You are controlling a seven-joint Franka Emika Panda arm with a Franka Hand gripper.
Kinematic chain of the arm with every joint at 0, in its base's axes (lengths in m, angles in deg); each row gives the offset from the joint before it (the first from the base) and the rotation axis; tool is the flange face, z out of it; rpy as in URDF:
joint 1: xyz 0 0 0.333 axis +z
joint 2: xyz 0 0 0 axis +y
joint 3: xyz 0 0 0.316 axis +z
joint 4: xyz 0.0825 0 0 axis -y
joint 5: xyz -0.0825 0 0.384 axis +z
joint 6: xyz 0 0 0 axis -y
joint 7: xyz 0.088 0 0 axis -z
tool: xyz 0 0 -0.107 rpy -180 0 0
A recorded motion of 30 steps. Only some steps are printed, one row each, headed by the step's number.
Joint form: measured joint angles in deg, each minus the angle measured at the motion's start. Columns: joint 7, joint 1, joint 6, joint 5, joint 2, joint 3, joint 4.
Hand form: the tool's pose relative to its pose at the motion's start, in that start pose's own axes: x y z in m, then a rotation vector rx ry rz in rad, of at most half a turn. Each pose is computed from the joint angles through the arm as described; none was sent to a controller.
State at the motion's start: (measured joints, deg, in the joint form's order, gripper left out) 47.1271 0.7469 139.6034 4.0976 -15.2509 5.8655 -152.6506
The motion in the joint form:
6: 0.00 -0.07 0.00 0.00 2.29 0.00 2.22
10: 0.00 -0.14 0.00 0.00 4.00 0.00 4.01
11: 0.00 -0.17 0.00 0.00 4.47 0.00 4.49
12: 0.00 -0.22 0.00 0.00 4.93 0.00 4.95
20: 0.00 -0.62 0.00 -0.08 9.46 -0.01 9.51
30: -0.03 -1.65 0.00 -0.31 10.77 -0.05 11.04
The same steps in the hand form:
6: 0.0082 -0.0096 0.0010 0.0017 -0.0037 0.0004
10: 0.0149 -0.0173 0.0012 0.0048 -0.0050 0.0011
11: 0.0167 -0.0193 0.0014 0.0055 -0.0054 0.0014
12: 0.0187 -0.0211 0.0017 0.0061 -0.0060 0.0022
20: 0.0373 -0.0390 0.0052 0.0113 -0.0106 0.0074
30: 0.0495 -0.0399 0.0049 0.0140 -0.0070 0.0222

